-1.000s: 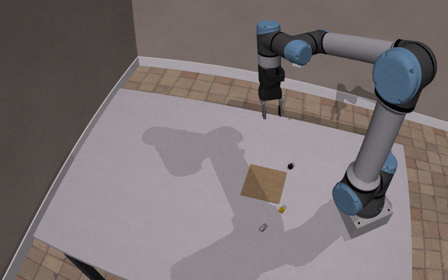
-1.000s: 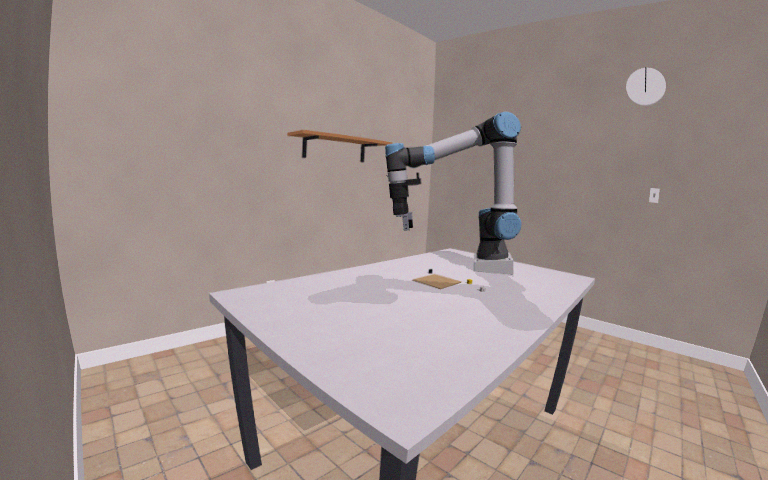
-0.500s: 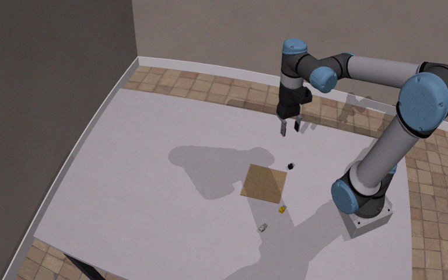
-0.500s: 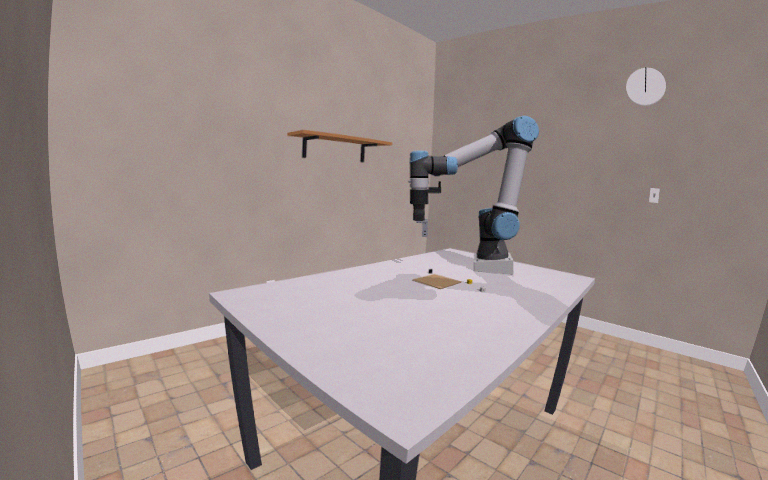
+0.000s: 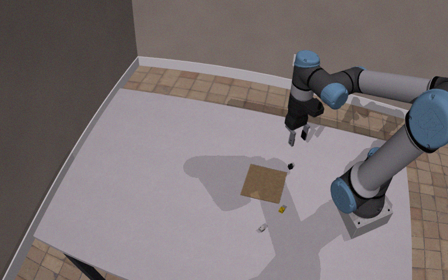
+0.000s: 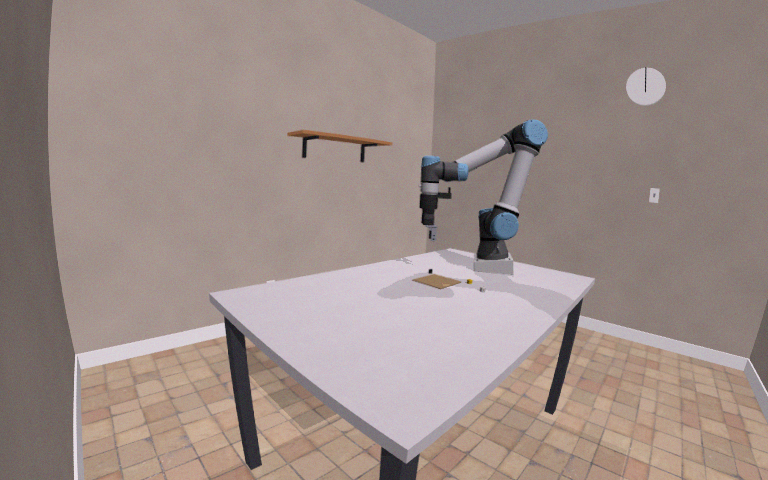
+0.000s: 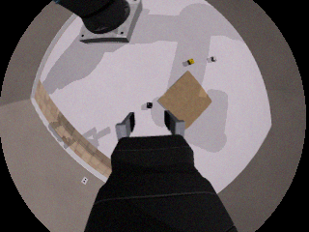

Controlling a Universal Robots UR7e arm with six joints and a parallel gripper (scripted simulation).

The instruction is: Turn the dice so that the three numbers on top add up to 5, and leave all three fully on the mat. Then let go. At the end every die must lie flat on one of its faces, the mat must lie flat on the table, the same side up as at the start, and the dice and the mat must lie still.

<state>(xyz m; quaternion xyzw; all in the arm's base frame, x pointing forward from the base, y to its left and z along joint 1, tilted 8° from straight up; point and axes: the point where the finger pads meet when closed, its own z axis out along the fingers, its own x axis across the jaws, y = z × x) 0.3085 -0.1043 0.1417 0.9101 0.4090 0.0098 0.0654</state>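
My hand is 150 mm above the black die. From my hand the other things lie so: mat: 160 mm below, 100 mm to the left, 80 mm ahead; white die: 290 mm to the left, 150 mm below, 30 mm ahead; yellow die: 200 mm to the left, 150 mm below, 10 mm behind.
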